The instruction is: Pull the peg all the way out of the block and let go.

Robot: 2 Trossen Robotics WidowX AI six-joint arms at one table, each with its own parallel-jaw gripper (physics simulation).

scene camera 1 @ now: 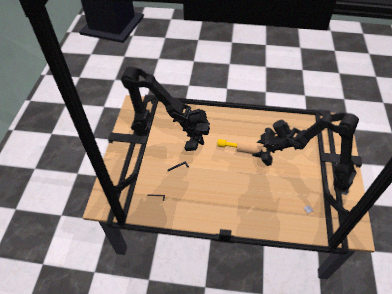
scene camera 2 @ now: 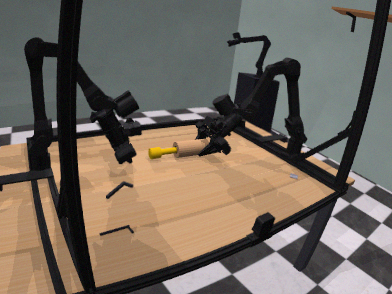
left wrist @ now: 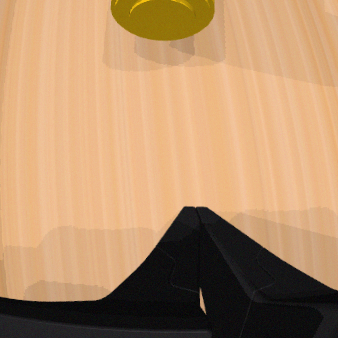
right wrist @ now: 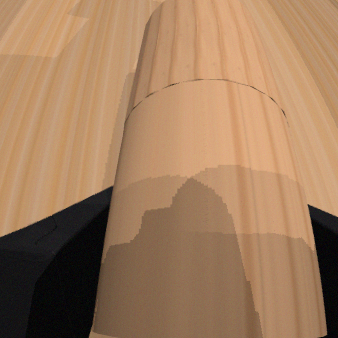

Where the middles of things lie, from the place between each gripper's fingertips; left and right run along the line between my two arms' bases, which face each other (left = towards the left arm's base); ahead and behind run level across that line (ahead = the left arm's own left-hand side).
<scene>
My left hand is 130 mm to the left of the yellow peg (left wrist: pixel 156 27), 30 mm short of it and 20 mm below it. Round my left hand: wooden block (right wrist: pixel 208 222) (230 mm to the right, 30 mm ahead, 30 mm above).
My right hand is 10 mm past the yellow peg, 110 mm to the right of it and 10 mm below it. Round my right hand: wooden block: 10 mm to the left, 20 mm above.
</scene>
